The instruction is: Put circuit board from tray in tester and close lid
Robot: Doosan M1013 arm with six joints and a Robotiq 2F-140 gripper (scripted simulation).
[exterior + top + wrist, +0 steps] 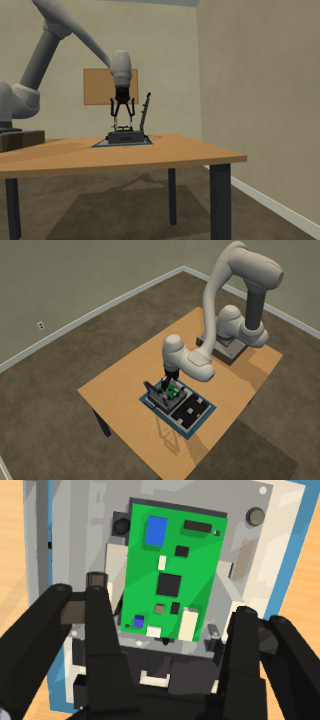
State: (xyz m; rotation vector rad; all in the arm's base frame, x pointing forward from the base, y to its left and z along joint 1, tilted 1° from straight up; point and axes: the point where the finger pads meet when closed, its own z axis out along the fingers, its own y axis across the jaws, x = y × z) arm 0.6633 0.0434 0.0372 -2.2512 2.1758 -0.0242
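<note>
Right now my hand is 2 cm above the green circuit board. Round my hand: tester: 3 cm ahead, 4 cm to the left, 1 cm above; latch hook: 6 cm behind, 6 cm to the left, 2 cm below; tester lid: 13 cm ahead, 8 cm above.
</note>
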